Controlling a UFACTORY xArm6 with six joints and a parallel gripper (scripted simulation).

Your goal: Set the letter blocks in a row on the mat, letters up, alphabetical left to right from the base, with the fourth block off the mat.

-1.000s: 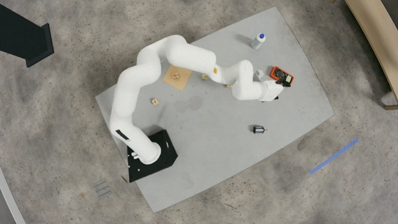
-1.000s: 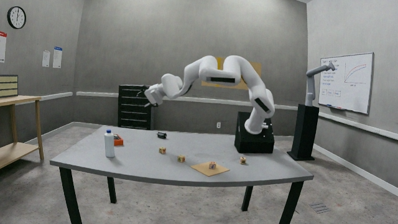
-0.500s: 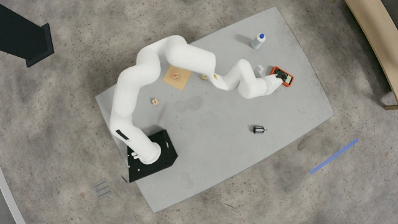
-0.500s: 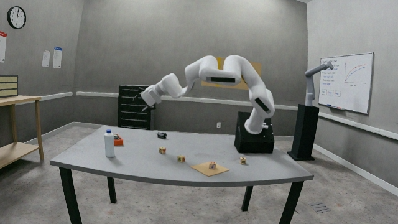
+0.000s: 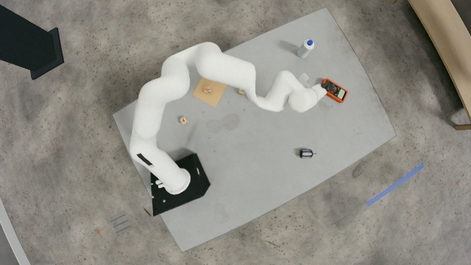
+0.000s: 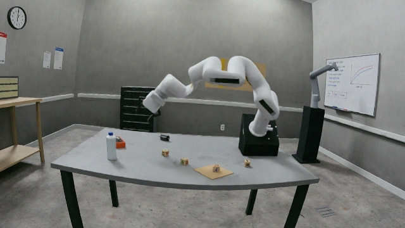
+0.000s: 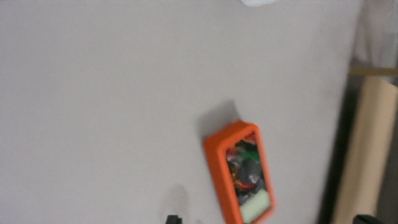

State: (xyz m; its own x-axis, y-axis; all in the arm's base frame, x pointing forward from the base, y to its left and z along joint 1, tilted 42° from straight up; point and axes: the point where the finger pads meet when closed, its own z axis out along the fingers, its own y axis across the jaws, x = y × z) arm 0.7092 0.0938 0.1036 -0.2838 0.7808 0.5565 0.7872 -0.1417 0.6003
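Right now the tan mat is 430 mm behind my hand, 240 mm to the left of it and 210 mm below it. Round my hand: white bottle 110 mm ahead, 250 mm to the left, 140 mm below; then orange multimeter 180 mm ahead, 190 mm below; then small black object 80 mm behind, 260 mm to the right, 190 mm below.
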